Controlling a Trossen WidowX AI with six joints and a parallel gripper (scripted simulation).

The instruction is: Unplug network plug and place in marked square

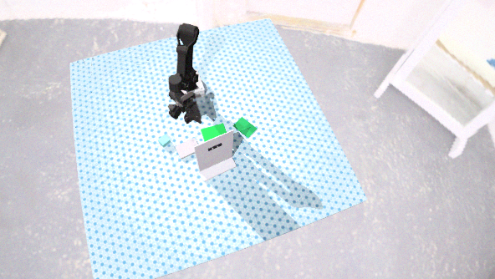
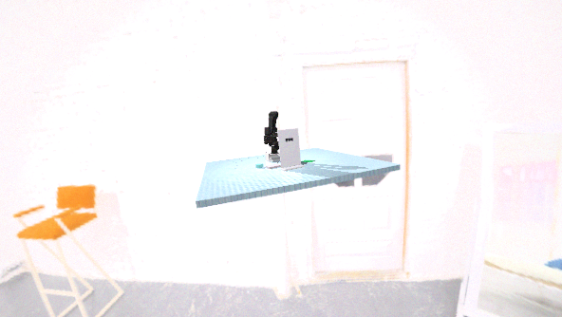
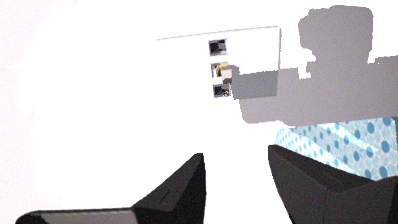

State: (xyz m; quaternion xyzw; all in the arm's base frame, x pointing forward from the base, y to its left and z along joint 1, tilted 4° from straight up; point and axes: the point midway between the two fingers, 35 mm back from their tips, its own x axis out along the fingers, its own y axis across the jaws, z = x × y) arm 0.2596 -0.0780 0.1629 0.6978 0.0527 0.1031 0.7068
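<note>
The network plug lies 12 cm ahead of my gripper tip. Also, from my gripper tip: upright panel 14 cm ahead, 8 cm below; flat white piece 21 cm below, 8 cm to the right; green square 21 cm below, 7 cm to the left.
</note>
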